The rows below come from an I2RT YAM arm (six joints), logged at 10 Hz.
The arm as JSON. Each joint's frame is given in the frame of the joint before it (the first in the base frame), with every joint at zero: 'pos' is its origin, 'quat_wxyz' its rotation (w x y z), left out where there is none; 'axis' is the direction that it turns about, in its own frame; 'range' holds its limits. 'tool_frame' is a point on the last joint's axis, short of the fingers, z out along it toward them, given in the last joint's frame.
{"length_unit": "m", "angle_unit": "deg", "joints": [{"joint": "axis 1", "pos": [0.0, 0.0, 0.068], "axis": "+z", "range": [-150.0, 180.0]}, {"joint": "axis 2", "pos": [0.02, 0.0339, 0.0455], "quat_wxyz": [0.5, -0.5, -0.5, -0.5], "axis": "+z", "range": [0.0, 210.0]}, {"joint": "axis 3", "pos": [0.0, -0.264, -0.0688], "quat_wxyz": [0.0, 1.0, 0.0, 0.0], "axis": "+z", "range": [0.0, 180.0]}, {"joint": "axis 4", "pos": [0.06, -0.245, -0.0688], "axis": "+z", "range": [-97.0, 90.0]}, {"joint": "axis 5", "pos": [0.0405, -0.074, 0.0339], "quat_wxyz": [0.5, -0.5, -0.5, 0.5], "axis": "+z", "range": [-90.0, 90.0]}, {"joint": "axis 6", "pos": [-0.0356, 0.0, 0.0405], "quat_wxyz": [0.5, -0.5, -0.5, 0.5], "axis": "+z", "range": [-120.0, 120.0]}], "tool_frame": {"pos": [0.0, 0.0, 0.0], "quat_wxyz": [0.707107, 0.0, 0.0, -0.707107]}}
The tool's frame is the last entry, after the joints.
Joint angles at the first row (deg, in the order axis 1, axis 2, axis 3, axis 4, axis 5, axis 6):
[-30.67, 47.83, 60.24, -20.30, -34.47, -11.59]
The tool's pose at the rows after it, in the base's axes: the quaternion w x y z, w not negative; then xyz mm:
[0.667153, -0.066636, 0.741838, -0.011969, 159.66, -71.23, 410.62]
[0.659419, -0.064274, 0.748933, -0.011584, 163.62, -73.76, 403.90]
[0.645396, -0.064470, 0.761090, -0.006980, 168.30, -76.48, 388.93]
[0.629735, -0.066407, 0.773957, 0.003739, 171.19, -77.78, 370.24]
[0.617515, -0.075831, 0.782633, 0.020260, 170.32, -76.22, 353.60]
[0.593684, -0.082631, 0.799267, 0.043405, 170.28, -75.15, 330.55]
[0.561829, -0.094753, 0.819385, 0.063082, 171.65, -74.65, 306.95]
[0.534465, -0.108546, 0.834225, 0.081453, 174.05, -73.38, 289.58]
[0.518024, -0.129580, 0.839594, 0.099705, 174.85, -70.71, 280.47]
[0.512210, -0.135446, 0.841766, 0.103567, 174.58, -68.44, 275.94]
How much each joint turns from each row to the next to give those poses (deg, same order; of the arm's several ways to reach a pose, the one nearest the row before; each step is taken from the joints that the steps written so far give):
[0.00, 0.82, 1.18, -0.11, -0.07, 1.08]
[0.00, 0.59, -0.91, 0.10, 0.30, -0.52]
[0.00, 0.37, -2.48, 0.23, -0.10, -1.07]
[0.00, -0.10, -3.31, 0.23, -0.68, -0.98]
[-0.01, -0.82, -3.19, -0.18, -1.81, -1.08]
[0.01, -0.28, -3.69, -1.30, -1.82, -1.66]
[0.15, 0.81, -2.98, -2.39, -1.31, -3.28]
[0.57, 1.37, -1.76, -2.13, -0.93, -2.94]
[0.59, 0.92, -0.65, -2.13, -1.70, -2.89]
[0.58, -0.08, -0.74, -0.32, 0.05, -0.64]

